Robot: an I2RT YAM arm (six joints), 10 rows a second.
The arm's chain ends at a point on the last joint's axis. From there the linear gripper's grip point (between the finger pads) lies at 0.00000 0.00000 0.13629 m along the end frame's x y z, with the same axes.
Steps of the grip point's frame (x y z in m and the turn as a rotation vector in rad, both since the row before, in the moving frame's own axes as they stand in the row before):
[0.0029 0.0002 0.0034 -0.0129 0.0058 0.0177]
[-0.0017 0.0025 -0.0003 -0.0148 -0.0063 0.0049]
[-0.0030 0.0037 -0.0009 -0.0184 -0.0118 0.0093]
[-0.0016 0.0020 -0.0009 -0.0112 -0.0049 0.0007]
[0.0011 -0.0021 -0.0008 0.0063 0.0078 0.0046]
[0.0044 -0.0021 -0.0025 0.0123 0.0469 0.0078]
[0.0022 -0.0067 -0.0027 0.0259 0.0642 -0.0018]
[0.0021 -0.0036 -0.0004 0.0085 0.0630 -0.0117]
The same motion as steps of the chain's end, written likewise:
[0.0021 -0.0016 0.0034 -0.0129 0.0058 0.0177]
[-0.0008 0.0005 -0.0003 -0.0148 -0.0063 0.0049]
[-0.0014 0.0012 -0.0009 -0.0184 -0.0118 0.0093]
[-0.0009 0.0005 -0.0009 -0.0112 -0.0049 0.0007]
[0.0000 -0.0012 -0.0008 0.0063 0.0078 0.0046]
[-0.0020 -0.0004 -0.0023 0.0123 0.0469 0.0078]
[-0.0065 -0.0032 -0.0024 0.0259 0.0642 -0.0018]
[-0.0065 -0.0024 -0.0001 0.0085 0.0630 -0.0117]

